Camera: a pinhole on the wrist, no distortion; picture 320 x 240 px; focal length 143.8 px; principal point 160.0 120.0 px. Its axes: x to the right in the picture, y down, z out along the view. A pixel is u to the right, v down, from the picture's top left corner.
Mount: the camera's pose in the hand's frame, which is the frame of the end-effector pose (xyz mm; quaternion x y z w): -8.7 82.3 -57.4 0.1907 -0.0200 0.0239 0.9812
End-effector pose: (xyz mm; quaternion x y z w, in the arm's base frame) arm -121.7 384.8 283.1 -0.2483 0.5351 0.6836 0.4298
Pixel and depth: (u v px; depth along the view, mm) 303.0 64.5 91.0
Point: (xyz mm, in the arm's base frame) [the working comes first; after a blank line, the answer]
In the camera's frame: 90.5 -35.1 91.0

-176.9 426.9 234.0
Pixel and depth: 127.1 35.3 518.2
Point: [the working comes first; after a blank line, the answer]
In the camera's frame: -118.6 -305.2 518.2

319.6 653.7 269.0
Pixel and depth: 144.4 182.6 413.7
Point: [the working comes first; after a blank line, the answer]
In the camera's frame: -44.9 180.1 413.7

-114.8 724.5 510.3
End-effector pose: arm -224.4 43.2 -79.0 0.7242 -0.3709 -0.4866 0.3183
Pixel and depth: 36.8 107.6 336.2
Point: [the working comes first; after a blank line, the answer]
In the camera's frame: -288.0 -29.0 336.2

-498.1 321.1 -77.9
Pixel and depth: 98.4 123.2 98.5
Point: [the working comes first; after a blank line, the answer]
In the camera's frame: -42.2 2.2 98.5

-279.1 61.7 -26.7
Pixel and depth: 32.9 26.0 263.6
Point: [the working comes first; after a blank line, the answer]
In the camera's frame: -233.0 -172.3 263.6

-347.2 331.9 -155.0
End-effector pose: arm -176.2 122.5 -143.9 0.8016 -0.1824 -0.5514 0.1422
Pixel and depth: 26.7 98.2 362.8
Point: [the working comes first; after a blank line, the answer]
In the camera's frame: -336.3 -55.0 362.8

-501.3 379.6 13.6
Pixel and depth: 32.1 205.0 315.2
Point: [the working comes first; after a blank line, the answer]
In the camera's frame: -280.3 186.3 315.2

-565.5 141.0 64.2
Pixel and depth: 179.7 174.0 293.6
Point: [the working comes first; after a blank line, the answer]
In the camera's frame: 40.2 110.3 293.6

-422.2 40.4 -215.8
